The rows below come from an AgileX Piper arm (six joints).
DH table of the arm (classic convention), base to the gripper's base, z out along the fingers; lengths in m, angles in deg. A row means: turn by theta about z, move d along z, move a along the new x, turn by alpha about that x. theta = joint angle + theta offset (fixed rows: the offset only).
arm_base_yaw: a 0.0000  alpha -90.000  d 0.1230  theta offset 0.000
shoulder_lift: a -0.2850  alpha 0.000  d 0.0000  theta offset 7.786
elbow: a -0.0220  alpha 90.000  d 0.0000  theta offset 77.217
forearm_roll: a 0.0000  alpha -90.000  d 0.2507  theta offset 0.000
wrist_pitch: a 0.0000  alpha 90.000  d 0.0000  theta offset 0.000
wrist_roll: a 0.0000  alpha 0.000  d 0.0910  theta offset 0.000
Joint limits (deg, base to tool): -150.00..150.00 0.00..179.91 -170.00..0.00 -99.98..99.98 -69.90..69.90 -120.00..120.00
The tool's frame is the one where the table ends.
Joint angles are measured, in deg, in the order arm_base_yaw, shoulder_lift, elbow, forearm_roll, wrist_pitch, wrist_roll. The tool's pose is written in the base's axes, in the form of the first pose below.
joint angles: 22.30, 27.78, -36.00, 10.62, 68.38, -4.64
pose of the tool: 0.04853, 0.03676, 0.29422; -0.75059, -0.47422, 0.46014; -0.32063, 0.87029, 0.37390; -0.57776, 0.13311, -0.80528
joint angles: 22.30, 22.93, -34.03, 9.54, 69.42, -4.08
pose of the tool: 0.03515, 0.02968, 0.28737; -0.73380, -0.47012, 0.49043; -0.31398, 0.87485, 0.36884; -0.60246, 0.11667, -0.78958
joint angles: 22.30, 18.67, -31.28, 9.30, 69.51, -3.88
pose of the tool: 0.02526, 0.02525, 0.27623; -0.72074, -0.46954, 0.50996; -0.30677, 0.87575, 0.37277; -0.62163, 0.11223, -0.77523
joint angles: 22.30, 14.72, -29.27, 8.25, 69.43, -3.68
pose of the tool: 0.01751, 0.02039, 0.26794; -0.69934, -0.46580, 0.54218; -0.30109, 0.87991, 0.36757; -0.64828, 0.09381, -0.75560
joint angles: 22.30, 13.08, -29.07, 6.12, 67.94, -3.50
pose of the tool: 0.01678, 0.01660, 0.26879; -0.66556, -0.45410, 0.59230; -0.29538, 0.88907, 0.34971; -0.68541, 0.05780, -0.72586
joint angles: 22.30, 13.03, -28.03, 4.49, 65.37, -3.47
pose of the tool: 0.02114, 0.01567, 0.26616; -0.64563, -0.44295, 0.62206; -0.29481, 0.89601, 0.33204; -0.70445, 0.03098, -0.70907
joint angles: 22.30, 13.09, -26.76, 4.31, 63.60, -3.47
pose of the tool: 0.02407, 0.01649, 0.26159; -0.64104, -0.44024, 0.62869; -0.29209, 0.89743, 0.33060; -0.70976, 0.02829, -0.70388
